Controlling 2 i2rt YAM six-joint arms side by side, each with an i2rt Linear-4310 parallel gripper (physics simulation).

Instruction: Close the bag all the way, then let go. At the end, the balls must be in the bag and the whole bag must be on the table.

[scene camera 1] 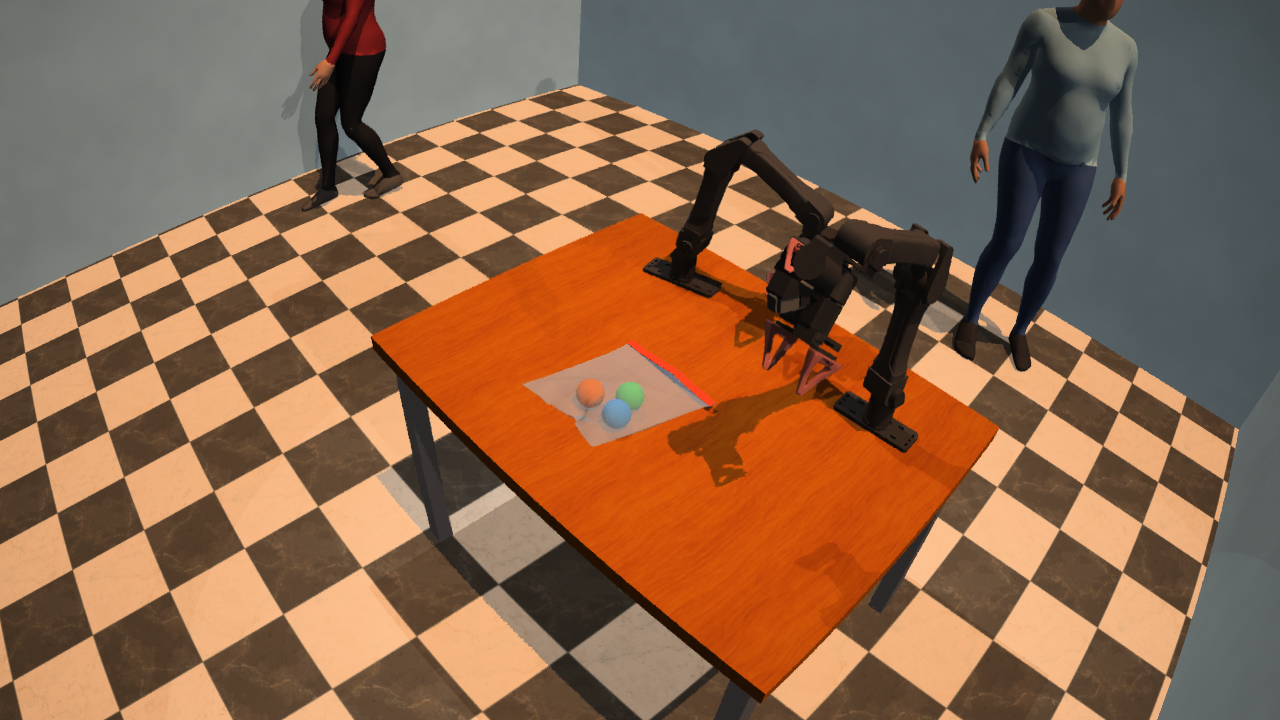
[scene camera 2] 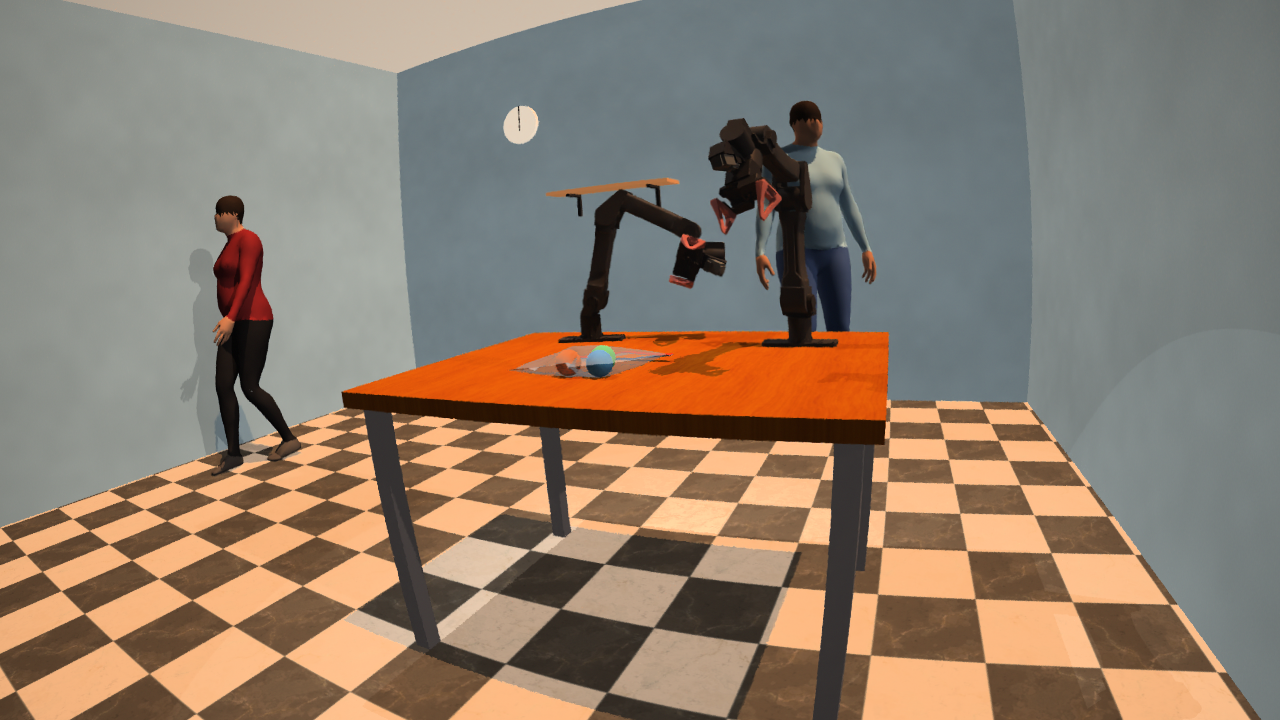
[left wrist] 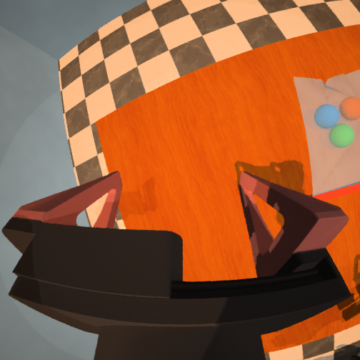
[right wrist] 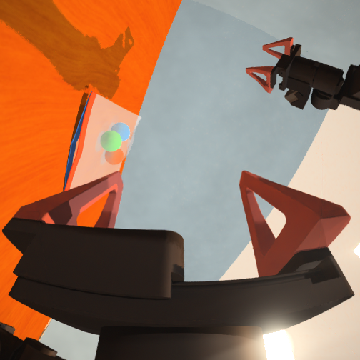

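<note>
A clear bag lies flat on the table. Its mouth has a red strip and a blue strip; the strips stand slightly apart in the right wrist view. Inside are an orange ball, a green ball and a blue ball. My left gripper is open and empty, above the table right of the bag. My right gripper is open and empty; in scene camera 1 the left arm partly hides it.
The two arms reach close together, and the left arm overlaps the right gripper in scene camera 1. The right arm's base and left arm's base stand at the table's far edge. Two people stand on the floor behind.
</note>
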